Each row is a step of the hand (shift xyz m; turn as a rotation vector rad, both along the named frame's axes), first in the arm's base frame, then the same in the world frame.
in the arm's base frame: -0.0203 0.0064 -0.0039 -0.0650 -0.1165 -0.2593
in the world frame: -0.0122 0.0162 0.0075 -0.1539 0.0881 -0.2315
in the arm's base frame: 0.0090 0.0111 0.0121 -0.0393 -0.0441 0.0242
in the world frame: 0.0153 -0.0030 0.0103 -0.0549 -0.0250 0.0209
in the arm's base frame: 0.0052 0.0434 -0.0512 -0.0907 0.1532 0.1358
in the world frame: 0.0248 0.0552 -0.0296 0.0413 0.0777 0.2059
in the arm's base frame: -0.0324 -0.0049 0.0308 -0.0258 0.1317 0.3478
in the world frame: -0.0244 -0.0044 0.0375 0.1037 -0.0814 0.3487
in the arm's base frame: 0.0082 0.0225 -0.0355 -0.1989 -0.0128 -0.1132
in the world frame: 0.0160 0.0308 -0.0251 -0.1756 0.1464 -0.0166
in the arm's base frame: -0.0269 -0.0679 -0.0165 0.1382 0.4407 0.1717
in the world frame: -0.0650 -0.0258 -0.0268 0.4014 0.1501 0.2431
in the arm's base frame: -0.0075 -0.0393 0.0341 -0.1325 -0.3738 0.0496
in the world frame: -0.0261 -0.0421 0.0177 -0.3288 -0.2243 -0.0365
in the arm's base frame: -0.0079 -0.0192 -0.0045 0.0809 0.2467 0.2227
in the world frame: -0.0186 -0.0072 -0.0073 0.2427 0.0148 0.2406
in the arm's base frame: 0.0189 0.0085 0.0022 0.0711 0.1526 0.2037
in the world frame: 0.0202 -0.0043 -0.0030 0.1744 -0.0361 0.1952
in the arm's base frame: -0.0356 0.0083 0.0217 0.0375 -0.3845 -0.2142
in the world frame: -0.0198 0.0112 0.0359 -0.2356 -0.1720 -0.3317
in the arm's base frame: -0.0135 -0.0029 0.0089 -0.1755 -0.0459 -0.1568
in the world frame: -0.0112 -0.0003 0.0120 -0.1833 0.1354 -0.0746
